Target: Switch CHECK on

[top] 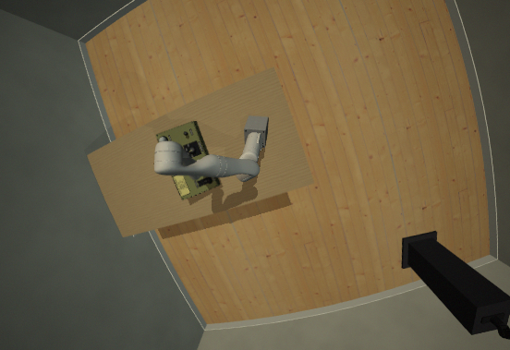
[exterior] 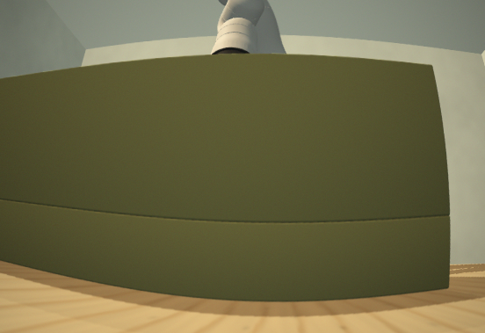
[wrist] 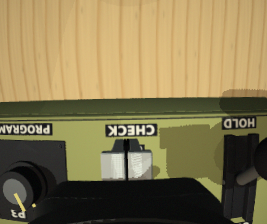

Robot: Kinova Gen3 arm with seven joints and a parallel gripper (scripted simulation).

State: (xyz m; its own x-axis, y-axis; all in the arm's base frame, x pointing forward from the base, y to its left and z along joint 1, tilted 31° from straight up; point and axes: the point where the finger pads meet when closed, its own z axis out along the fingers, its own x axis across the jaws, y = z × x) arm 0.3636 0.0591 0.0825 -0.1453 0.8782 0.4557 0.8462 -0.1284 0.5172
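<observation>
Right now the check toggle is 70 mm ahead of my hand, 50 mm below it and 10 mm to the left of it. Also, from my hand: black ball lever: 130 mm to the left, 40 mm below, 30 mm ahead; then mode push button: 220 mm to the right, 100 mm ahead, 50 mm below; then olive console: 110 mm ahead, 70 mm below, 40 mm to the right.
</observation>
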